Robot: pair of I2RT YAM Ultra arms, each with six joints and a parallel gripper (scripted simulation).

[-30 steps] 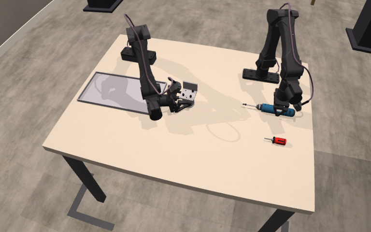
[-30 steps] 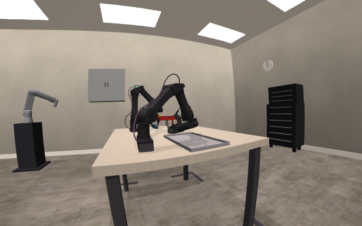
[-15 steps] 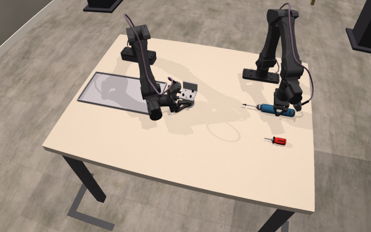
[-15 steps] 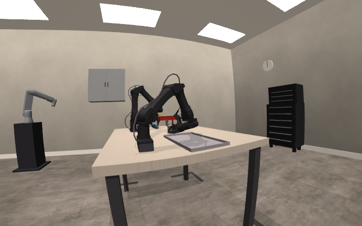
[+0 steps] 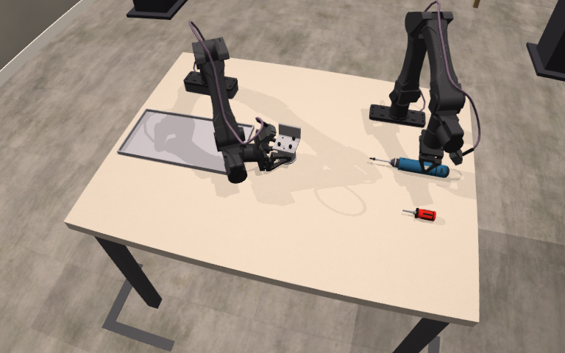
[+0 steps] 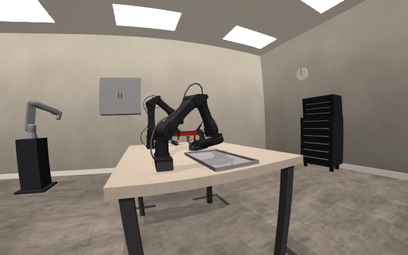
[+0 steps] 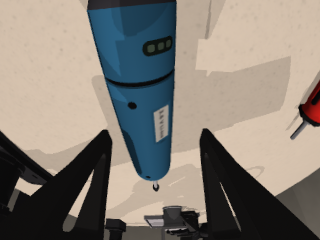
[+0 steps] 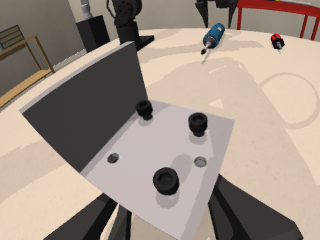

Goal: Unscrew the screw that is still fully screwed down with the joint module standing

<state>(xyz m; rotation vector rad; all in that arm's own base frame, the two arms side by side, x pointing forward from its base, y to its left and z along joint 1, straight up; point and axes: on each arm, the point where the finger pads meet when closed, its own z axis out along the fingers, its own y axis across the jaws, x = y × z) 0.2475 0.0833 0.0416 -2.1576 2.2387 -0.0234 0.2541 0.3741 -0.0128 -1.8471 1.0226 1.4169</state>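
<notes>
Now: right hand 5 cm below the grey L-shaped bracket. From my right hand the other things lie so: shallow grey tray: 35 cm to the right, 2 cm below; then small red-handled screwdriver: 43 cm to the left, 14 cm ahead, 1 cm below.
</notes>
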